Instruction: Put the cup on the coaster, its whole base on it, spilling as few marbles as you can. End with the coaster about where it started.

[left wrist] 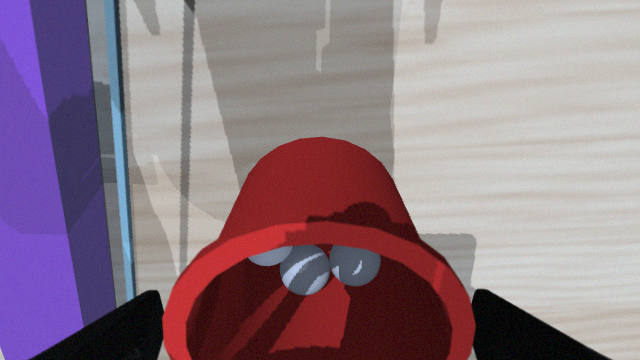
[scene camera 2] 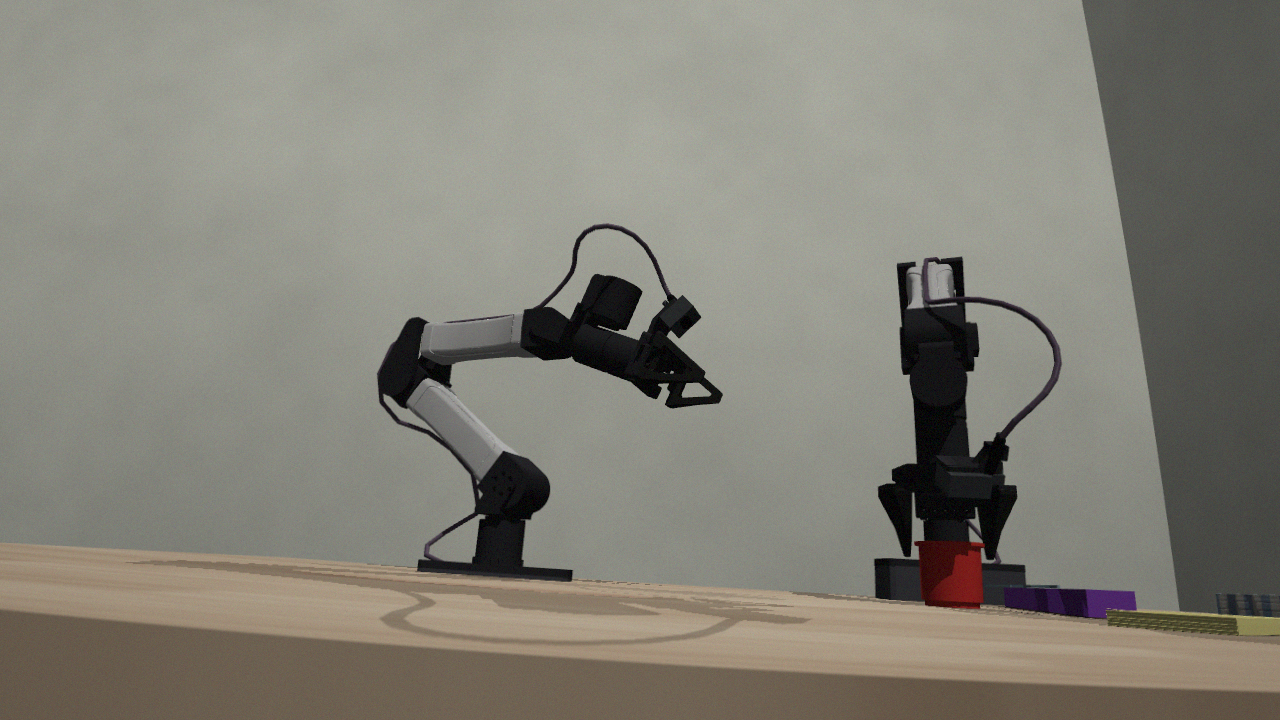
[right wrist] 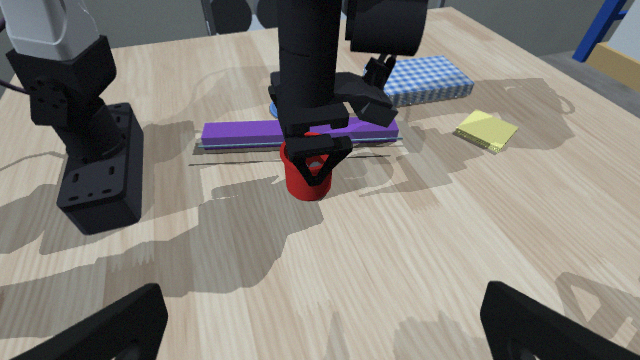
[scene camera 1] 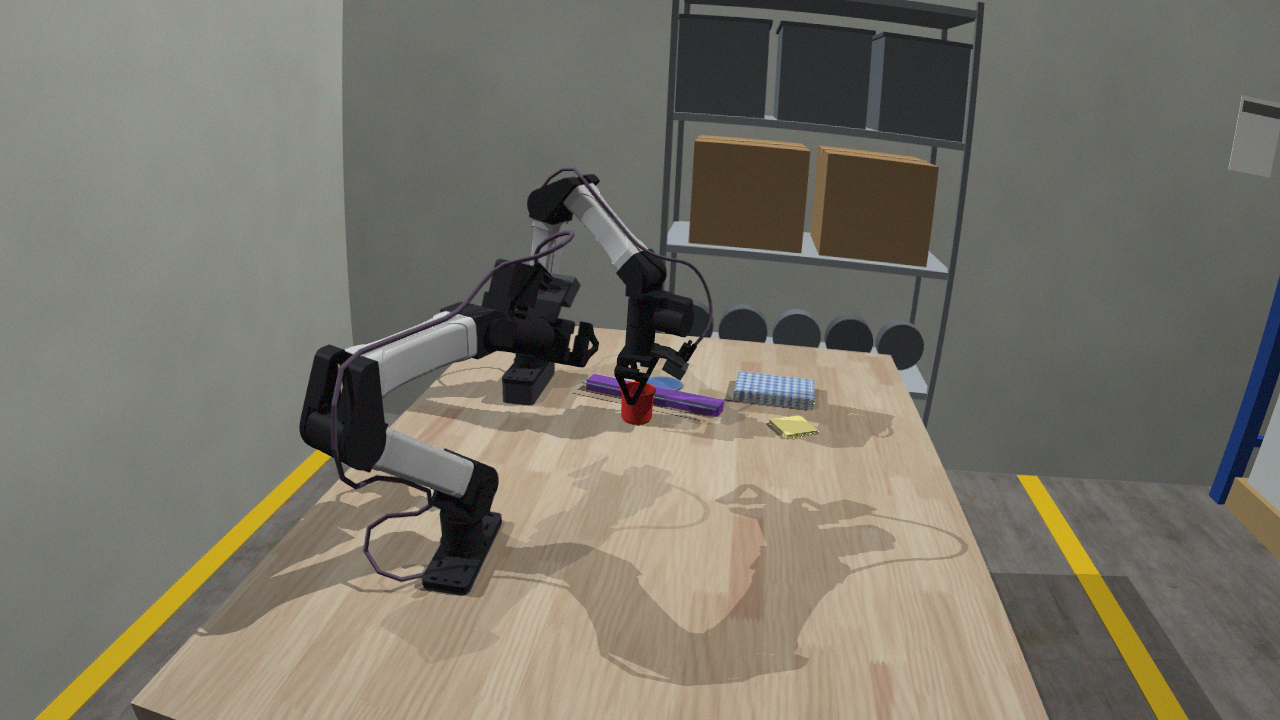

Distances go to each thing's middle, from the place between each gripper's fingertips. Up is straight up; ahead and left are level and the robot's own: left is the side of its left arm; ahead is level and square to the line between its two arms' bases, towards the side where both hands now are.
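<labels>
My left hand is 3 cm short of the long purple bar (scene camera 2: 1089,602), 8 cm to the right of it and 5 cm above it. The red cup (scene camera 2: 950,571) is 3 cm below my left hand.
From my right hand (scene camera 2: 712,388), the red cup is 11 cm ahead, 26 cm to the left and 22 cm below. The long purple bar is 14 cm ahead of my right hand, 34 cm to the left of it and 24 cm below it. By its middle, the long purple bar is nearer to my left hand than to my right hand.
</labels>
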